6 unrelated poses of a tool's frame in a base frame.
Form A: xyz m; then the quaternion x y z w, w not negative.
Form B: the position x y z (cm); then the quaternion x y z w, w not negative. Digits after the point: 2 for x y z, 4 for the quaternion.
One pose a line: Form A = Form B
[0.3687 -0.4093 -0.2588 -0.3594 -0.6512 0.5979 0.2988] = [36.87 -40.93 -25.88 -0.3594 -0.6512 0.5979 0.2988]
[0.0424 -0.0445 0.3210 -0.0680 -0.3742 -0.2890 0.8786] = [4.24 -4.45 32.10 -0.0680 -0.3742 -0.2890 0.8786]
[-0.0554 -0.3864 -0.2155 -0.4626 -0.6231 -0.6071 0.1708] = [-5.54 -38.64 -21.55 -0.4626 -0.6231 -0.6071 0.1708]
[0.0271 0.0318 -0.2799 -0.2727 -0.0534 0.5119 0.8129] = [2.71 3.18 -27.99 -0.2727 -0.0534 0.5119 0.8129]
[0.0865 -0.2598 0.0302 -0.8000 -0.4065 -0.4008 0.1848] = [8.65 -25.98 3.02 -0.8000 -0.4065 -0.4008 0.1848]
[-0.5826 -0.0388 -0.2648 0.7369 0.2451 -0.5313 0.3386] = [-58.26 -3.88 -26.48 0.7369 0.2451 -0.5313 0.3386]
